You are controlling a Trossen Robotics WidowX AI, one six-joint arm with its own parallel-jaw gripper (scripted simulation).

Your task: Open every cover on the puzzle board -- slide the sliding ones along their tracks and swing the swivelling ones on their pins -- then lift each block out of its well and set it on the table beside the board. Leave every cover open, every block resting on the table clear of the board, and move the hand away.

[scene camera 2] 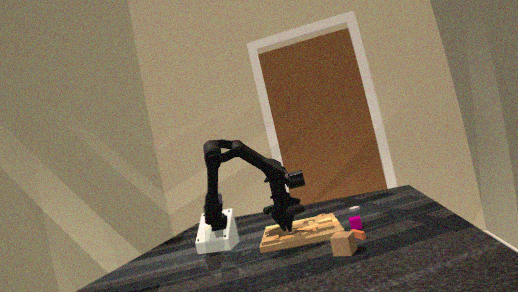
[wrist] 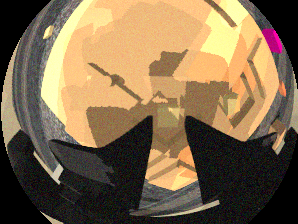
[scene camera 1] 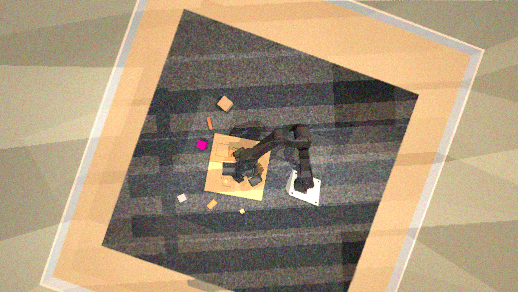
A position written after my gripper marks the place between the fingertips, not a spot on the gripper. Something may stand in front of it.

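Observation:
You can see my gripper in scene camera 2, right here (scene camera 2: pixel 287 231), and the wrist view has my gripper too, at (wrist: pixel 169 120).

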